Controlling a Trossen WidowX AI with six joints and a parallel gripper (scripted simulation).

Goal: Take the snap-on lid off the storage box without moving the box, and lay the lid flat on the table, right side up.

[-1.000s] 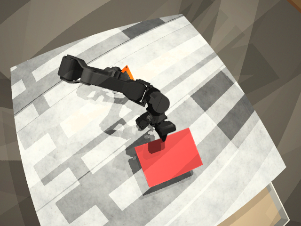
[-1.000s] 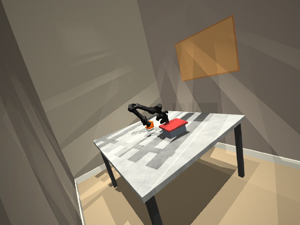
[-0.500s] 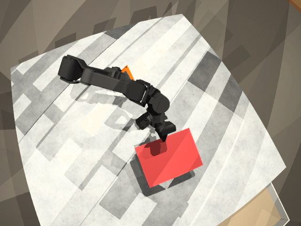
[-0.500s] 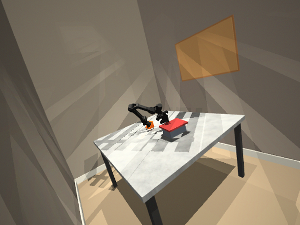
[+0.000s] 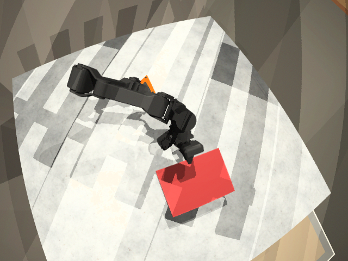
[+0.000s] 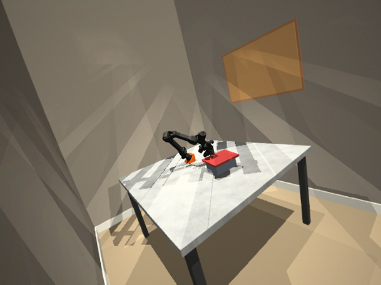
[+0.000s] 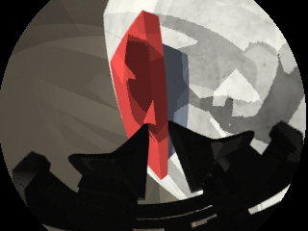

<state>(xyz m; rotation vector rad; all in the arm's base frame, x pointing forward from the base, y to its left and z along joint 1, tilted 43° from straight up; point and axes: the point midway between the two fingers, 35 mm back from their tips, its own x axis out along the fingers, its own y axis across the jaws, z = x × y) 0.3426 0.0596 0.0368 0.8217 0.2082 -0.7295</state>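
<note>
Right now the red lid is 8 cm ahead of my gripper tip and 1 cm to the right of it. Also, from my gripper tip: grey storage box 7 cm ahead, 6 cm below.
</note>
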